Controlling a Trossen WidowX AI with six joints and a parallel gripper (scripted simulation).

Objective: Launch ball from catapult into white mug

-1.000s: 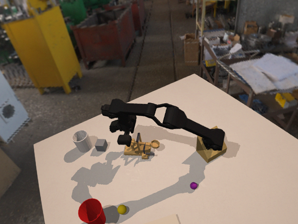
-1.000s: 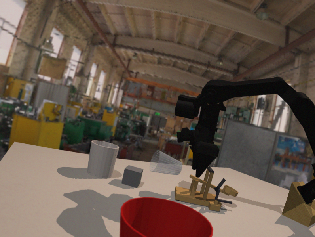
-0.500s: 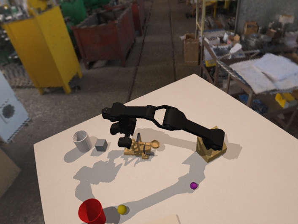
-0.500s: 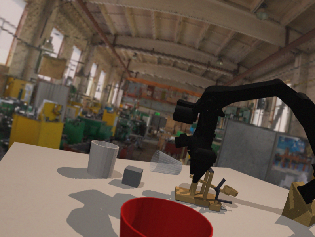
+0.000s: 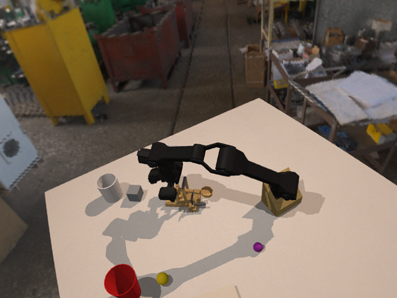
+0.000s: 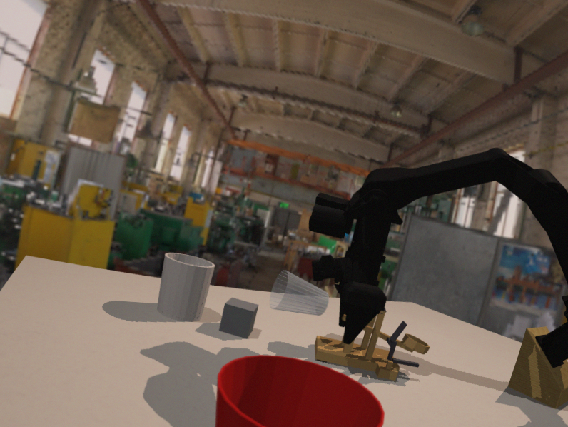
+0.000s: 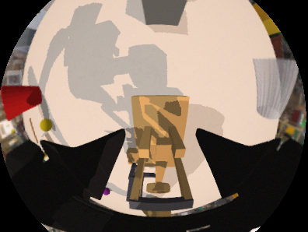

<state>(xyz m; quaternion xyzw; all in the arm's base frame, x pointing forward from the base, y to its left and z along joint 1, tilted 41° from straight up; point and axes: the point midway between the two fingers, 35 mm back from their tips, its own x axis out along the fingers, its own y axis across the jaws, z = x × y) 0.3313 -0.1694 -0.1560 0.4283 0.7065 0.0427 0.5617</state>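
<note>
My gripper tip is 15 cm past the purple ball, 35 cm to the right of it and 3 cm above it. Also, from my gripper tip: wooden catapult 5 cm behind, 5 cm to the left, 1 cm above; white mug 23 cm ahead, 17 cm to the right, 1 cm below; dark grey cube 15 cm ahead, 11 cm to the right, 2 cm below.
</note>
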